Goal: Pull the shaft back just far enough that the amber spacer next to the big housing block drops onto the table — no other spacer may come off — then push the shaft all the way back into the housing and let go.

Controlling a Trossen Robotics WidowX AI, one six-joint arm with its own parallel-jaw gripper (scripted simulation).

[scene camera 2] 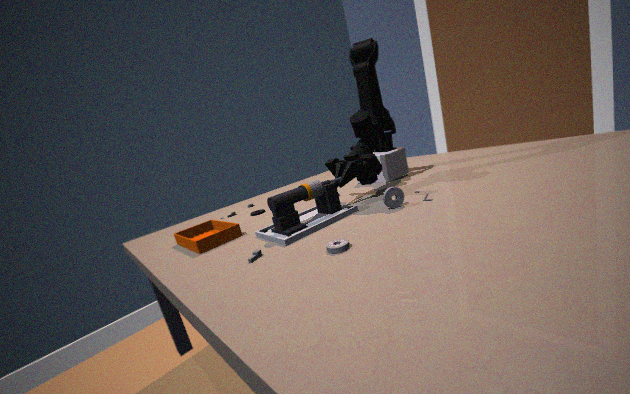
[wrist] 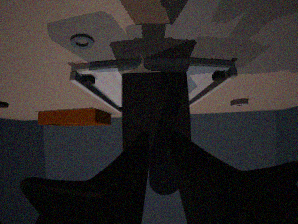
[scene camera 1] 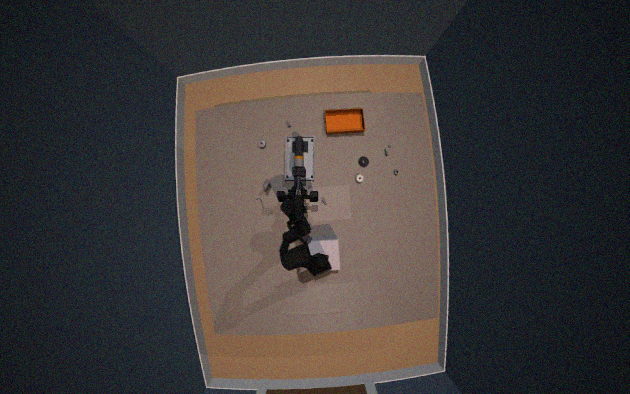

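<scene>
Orange tray: [scene camera 2: 203, 237] and [scene camera 1: 352, 122] are the same spot on it. For a dark housing block, [wrist: 154, 95] and [scene camera 1: 300, 176] are likewise the same spot.
</scene>
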